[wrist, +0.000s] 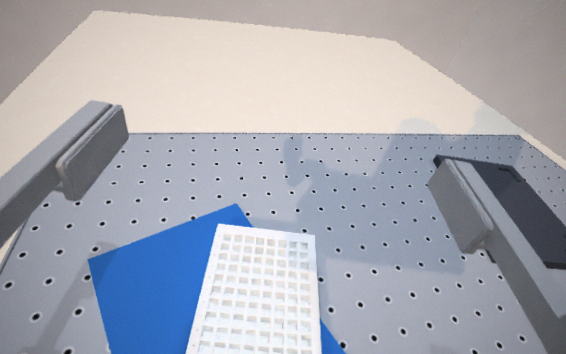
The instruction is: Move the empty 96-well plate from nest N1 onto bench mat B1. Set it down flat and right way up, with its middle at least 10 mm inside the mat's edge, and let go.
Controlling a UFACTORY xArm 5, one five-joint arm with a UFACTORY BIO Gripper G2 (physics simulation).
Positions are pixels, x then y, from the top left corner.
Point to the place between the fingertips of the gripper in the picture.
At 288, 146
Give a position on a white 96-well plate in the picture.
259, 284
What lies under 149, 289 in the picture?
A blue bench mat.
